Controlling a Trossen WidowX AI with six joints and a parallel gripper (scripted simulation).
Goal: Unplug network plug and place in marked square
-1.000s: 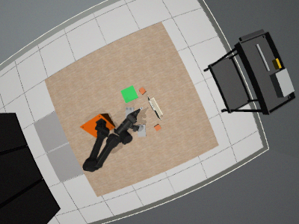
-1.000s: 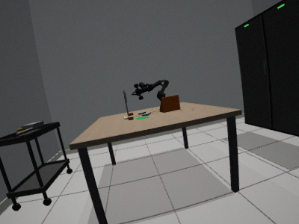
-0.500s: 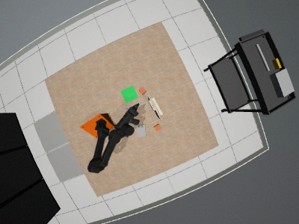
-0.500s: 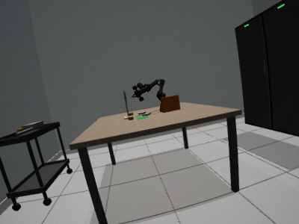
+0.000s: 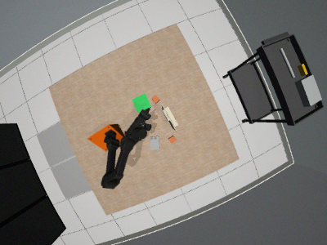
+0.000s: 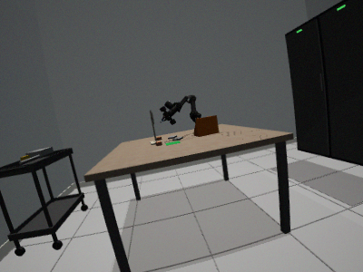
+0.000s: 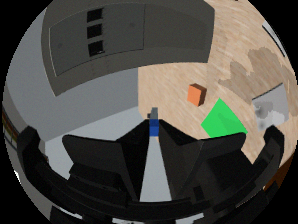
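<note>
Now: gripper tip 20 cm above the green marked square, 10 cm to the right of it and 4 cm past it. Round my gripper tip: blue network plug 1 cm ahead; upright panel 11 cm to the right, 8 cm ahead, 6 cm below.
</note>
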